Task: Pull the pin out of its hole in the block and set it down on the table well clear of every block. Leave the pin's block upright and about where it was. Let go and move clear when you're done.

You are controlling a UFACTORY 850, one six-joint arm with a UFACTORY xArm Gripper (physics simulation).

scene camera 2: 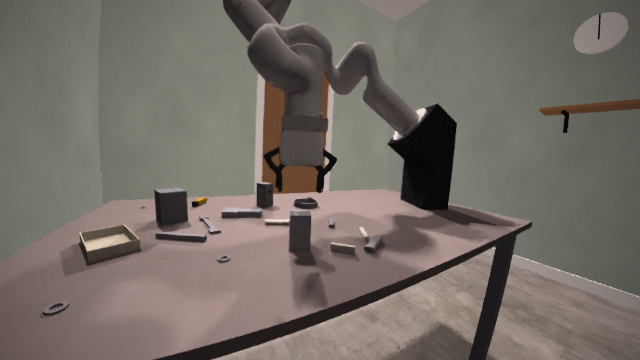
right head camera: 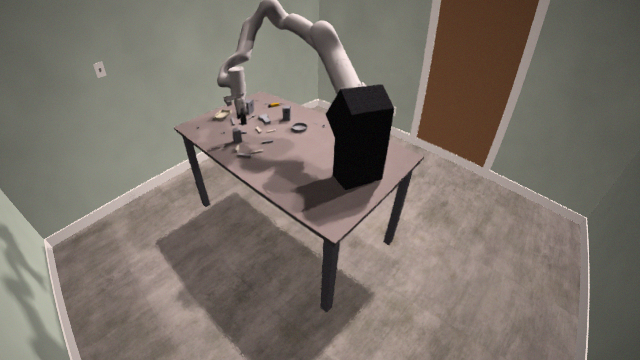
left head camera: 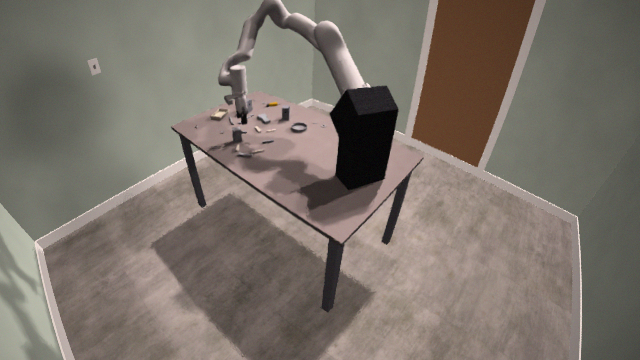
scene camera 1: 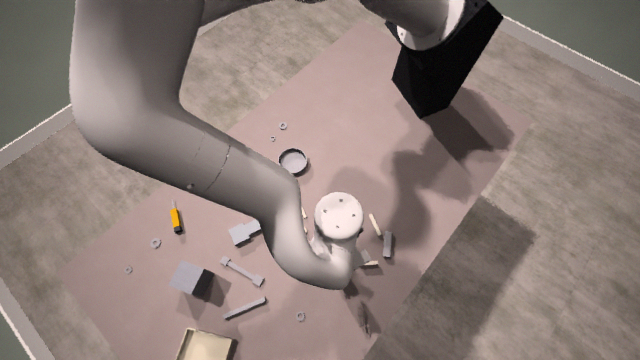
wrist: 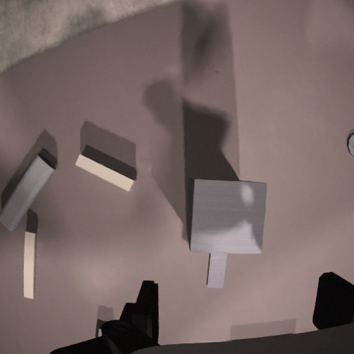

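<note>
The pin's block [wrist: 229, 216] [scene camera 2: 300, 231] [left head camera: 237, 135] [right head camera: 237, 135] stands upright near the table's edge; the arm hides most of it in scene camera 1. The grey pin [wrist: 217, 270] sticks out of the block's side that faces the gripper in the wrist view; in scene camera 2 the pin is hidden. My gripper [wrist: 241, 305] [scene camera 2: 299, 187] is open and empty, pointing down, its fingertips above the block's height. In the wrist view the fingers stand wide apart, beyond the pin's free end, one to each side of its line.
Pale wooden pieces [wrist: 105, 172] [wrist: 30, 265] and a grey bar [wrist: 27, 192] [scene camera 2: 374, 243] lie beside the block. A large grey block [scene camera 2: 171, 206], a small block with a hole [scene camera 2: 265, 195], a tray [scene camera 2: 85, 252], a round dish [scene camera 1: 293, 161] and a yellow screwdriver [scene camera 1: 175, 219] are farther off.
</note>
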